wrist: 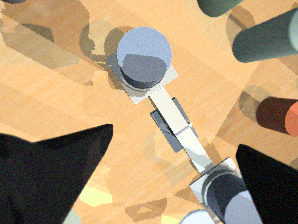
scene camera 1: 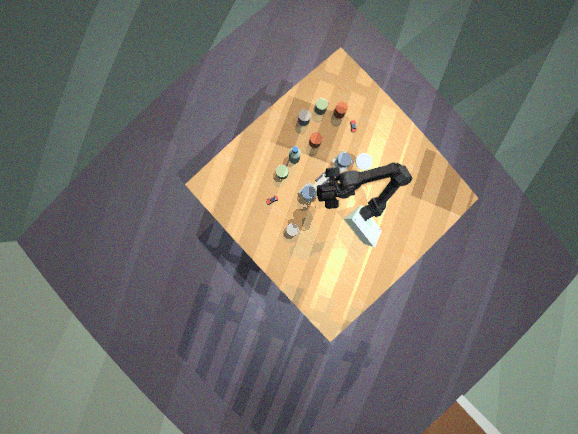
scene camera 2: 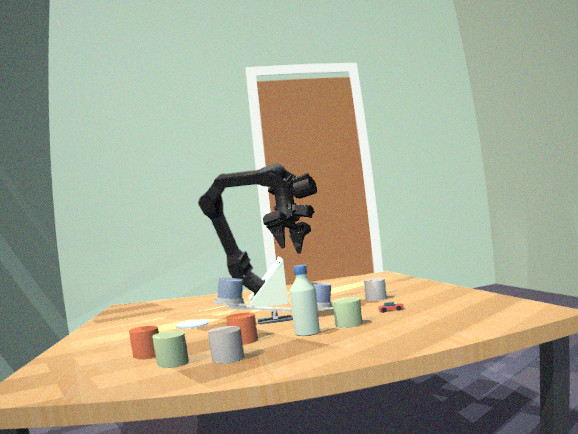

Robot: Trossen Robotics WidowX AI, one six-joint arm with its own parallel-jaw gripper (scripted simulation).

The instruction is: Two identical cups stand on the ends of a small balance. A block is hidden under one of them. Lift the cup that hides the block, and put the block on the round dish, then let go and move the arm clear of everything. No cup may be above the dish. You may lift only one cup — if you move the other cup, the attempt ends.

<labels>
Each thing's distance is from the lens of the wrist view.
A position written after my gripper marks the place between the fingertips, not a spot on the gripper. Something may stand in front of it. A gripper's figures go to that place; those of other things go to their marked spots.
my gripper (wrist: 173, 139): 12 cm
cup (wrist: 144, 55): 21 cm
</labels>
